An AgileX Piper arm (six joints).
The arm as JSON. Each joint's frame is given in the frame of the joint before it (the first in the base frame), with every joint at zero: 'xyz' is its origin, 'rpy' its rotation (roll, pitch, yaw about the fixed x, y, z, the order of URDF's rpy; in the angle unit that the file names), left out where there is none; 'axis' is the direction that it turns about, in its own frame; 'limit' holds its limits. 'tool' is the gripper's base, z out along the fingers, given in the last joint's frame.
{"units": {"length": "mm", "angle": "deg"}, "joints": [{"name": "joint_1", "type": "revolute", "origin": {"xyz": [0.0, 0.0, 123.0]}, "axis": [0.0, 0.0, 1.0], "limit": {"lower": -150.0, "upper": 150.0}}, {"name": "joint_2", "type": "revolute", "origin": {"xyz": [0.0, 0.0, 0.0]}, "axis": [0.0, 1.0, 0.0], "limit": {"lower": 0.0, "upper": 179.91}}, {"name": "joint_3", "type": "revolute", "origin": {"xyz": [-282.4, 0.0, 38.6]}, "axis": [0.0, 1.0, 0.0], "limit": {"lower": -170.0, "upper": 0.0}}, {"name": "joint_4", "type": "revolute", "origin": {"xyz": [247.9, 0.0, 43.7]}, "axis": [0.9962, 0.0, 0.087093], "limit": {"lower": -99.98, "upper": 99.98}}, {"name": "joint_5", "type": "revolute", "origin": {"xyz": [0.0, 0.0, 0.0]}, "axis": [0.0, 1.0, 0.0], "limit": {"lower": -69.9, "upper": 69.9}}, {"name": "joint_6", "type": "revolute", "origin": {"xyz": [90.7, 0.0, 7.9]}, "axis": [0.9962, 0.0, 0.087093], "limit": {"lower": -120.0, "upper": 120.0}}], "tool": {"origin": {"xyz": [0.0, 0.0, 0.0], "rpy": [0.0, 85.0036, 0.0]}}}
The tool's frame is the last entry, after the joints.
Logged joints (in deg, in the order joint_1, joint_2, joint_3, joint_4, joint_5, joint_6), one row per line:
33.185, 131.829, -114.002, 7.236, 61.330, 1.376
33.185, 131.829, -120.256, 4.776, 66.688, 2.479
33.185, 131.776, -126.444, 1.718, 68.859, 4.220
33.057, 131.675, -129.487, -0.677, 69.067, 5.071
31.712, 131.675, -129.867, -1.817, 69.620, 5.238
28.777, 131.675, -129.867, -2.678, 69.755, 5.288
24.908, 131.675, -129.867, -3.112, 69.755, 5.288
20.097, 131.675, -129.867, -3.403, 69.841, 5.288
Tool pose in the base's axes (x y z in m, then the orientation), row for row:
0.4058, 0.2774, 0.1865, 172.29, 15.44, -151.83
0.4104, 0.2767, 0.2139, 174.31, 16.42, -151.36
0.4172, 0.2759, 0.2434, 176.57, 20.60, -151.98
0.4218, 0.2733, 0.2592, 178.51, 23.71, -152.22
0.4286, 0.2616, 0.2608, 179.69, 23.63, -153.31
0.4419, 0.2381, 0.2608, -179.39, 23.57, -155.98
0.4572, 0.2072, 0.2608, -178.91, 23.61, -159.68
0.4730, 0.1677, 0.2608, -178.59, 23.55, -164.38
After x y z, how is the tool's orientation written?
As angles about the fixed x, y, z axes (roll, pitch, yaw), in degrees.
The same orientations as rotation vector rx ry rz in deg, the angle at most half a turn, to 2 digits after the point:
-41.90, 160.76, 16.34
-41.94, 159.52, 13.83
-39.69, 155.44, 11.72
-38.11, 152.34, 9.90
-36.30, 152.63, 7.99
-32.44, 153.32, 5.99
-27.30, 154.12, 4.30
-20.86, 155.06, 2.52

